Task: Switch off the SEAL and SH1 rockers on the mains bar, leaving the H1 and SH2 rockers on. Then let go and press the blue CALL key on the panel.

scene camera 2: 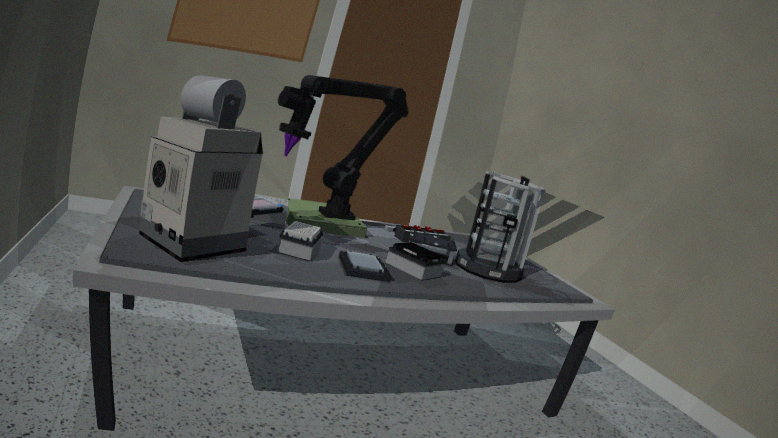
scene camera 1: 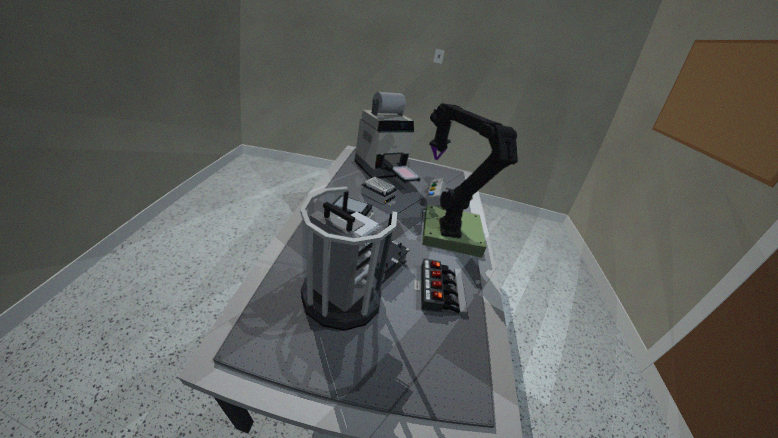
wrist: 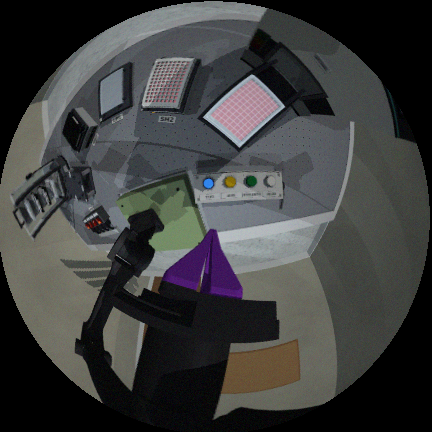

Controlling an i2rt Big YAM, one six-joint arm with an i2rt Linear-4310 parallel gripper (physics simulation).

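Seen in the pictures: gripper, fingertip midpoint: (scene camera 2: 285, 156) (scene camera 1: 436, 159) (wrist: 211, 232); arm's base, link origin: (scene camera 2: 336, 215) (scene camera 1: 449, 229) (wrist: 145, 221).
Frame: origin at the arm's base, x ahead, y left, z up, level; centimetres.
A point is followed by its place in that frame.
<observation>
The mains bar (scene camera 1: 431, 305) (scene camera 2: 419, 236) lies beside the green base. In scene camera 1 its two end rockers, the far one (scene camera 1: 436, 264) {x 7.9, y 25.9, z 1.1 cm} and the near one (scene camera 1: 437, 294) {x 8.4, y 40.5, z 1.0 cm}, glow bright orange. The two middle rockers (scene camera 1: 436, 273) {x 8.2, y 30.6, z 1.0 cm} (scene camera 1: 436, 283) {x 8.4, y 35.4, z 0.9 cm} look duller red. Their labels are too small to read. The key panel (wrist: 240, 191) {x 3.8, y -32.1, z 3.4 cm} carries the blue CALL key (wrist: 208, 183) {x 7.5, y -25.4, z 2.7 cm} (scene camera 1: 431, 193) {x 7.5, y -25.2, z 2.4 cm}, then yellow, green and white keys. My purple-fingered gripper (scene camera 1: 437, 157) {x 9.2, y -26.8, z 19.8 cm} (scene camera 2: 286, 154) {x 9.2, y -26.8, z 19.8 cm} (wrist: 211, 232) {x 9.2, y -26.8, z 19.8 cm} is shut and empty, raised well above the panel and touching nothing.
The green base (scene camera 1: 454, 244) {x -1.5, y 8.7, z -1.4 cm} (scene camera 2: 326, 223) {x 10.3, y -7.6, z -0.9 cm} (wrist: 172, 210) {x 1.2, y -11.9, z -0.2 cm} stands between panel and mains bar. A tall white machine (scene camera 1: 375, 142) {x 39.7, y -44.3, z 16.6 cm} (scene camera 2: 217, 201) {x 46.0, y -53.8, z 10.9 cm} stands at the far end, with a pink-topped plate (wrist: 245, 110) {x 21.1, y -36.1, z 5.8 cm} before it. A plate rack (wrist: 170, 82) {x 32.4, y -25.0, z 2.5 cm} and a round caged tower (scene camera 1: 340, 272) {x 37.8, y 55.4, z 18.6 cm} (scene camera 2: 498, 272) {x 49.5, y 38.5, z -0.9 cm} also stand on the table.
</observation>
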